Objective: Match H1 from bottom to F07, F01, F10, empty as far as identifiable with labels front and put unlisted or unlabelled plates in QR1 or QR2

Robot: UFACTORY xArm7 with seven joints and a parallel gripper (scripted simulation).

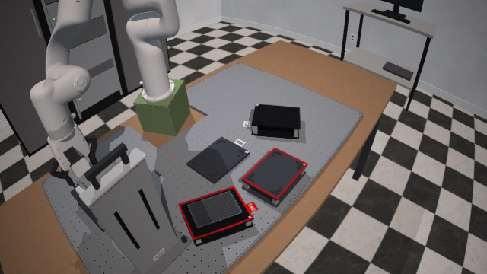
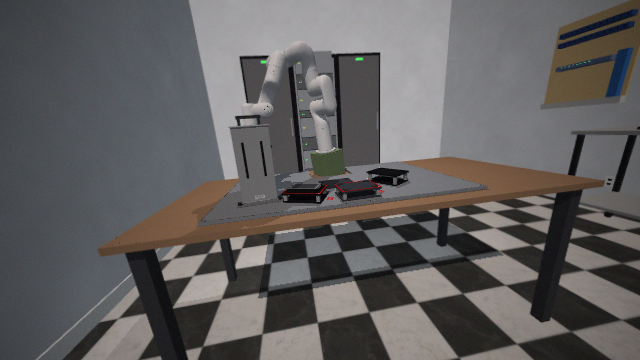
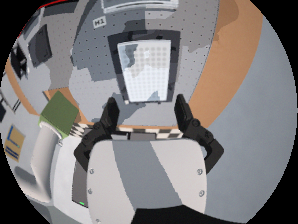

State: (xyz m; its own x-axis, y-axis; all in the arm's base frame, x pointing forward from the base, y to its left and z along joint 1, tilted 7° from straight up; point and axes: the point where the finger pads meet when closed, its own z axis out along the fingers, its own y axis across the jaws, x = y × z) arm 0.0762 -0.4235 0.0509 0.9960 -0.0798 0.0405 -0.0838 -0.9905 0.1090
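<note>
My hand is 70 mm above the pale well plate and 10 mm short of it. Round my hand: dark plate: 340 mm ahead, 160 mm to the left, 90 mm below.
</note>
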